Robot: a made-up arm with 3 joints. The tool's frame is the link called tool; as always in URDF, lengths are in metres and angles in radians.
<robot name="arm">
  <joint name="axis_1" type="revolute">
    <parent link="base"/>
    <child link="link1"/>
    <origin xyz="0 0 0.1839"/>
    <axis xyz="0 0 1"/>
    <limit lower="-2.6" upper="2.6" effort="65" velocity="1.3"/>
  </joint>
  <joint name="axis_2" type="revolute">
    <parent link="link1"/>
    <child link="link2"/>
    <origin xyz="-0.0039 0.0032 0.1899" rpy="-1.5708 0 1.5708"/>
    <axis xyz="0 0 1"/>
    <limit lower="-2.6" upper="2.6" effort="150" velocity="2.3"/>
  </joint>
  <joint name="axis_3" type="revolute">
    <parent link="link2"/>
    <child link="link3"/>
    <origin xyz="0.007 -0.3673 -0.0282" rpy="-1.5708 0 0"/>
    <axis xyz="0 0 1"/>
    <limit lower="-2.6" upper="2.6" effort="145" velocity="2.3"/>
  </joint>
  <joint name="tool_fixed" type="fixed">
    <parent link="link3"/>
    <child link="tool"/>
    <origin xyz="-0.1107 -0.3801 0.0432" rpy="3.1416 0 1.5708"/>
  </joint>
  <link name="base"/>
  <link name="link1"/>
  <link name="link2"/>
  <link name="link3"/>
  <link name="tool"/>
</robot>
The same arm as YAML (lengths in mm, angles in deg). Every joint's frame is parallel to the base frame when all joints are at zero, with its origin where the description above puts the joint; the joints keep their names.
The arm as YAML. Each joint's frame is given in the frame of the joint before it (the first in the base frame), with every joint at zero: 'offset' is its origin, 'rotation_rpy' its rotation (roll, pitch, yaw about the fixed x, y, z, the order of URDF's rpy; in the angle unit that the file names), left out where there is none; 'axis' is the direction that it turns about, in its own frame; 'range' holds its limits. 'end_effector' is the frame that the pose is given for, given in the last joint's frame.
length_unit: mm
angle_unit: deg
chain:
  - id: axis_1
    offset: [0.0, 0.0, 183.9]
    axis: [0.0, 0.0, 1.0]
    range: [-148.97, 148.97]
  - id: axis_2
    offset: [-3.9, 3.2, 189.9]
    axis: [-1.0, 0.0, 0.0]
    range: [-148.97, 148.97]
  - id: axis_3
    offset: [28.2, 7.0, 367.3]
    axis: [0.0, 0.0, -1.0]
    range: [-148.97, 148.97]
end_effector:
  offset: [-380.1, -110.7, -43.2]
  rotation_rpy: [0.0, 0.0, 0.0]

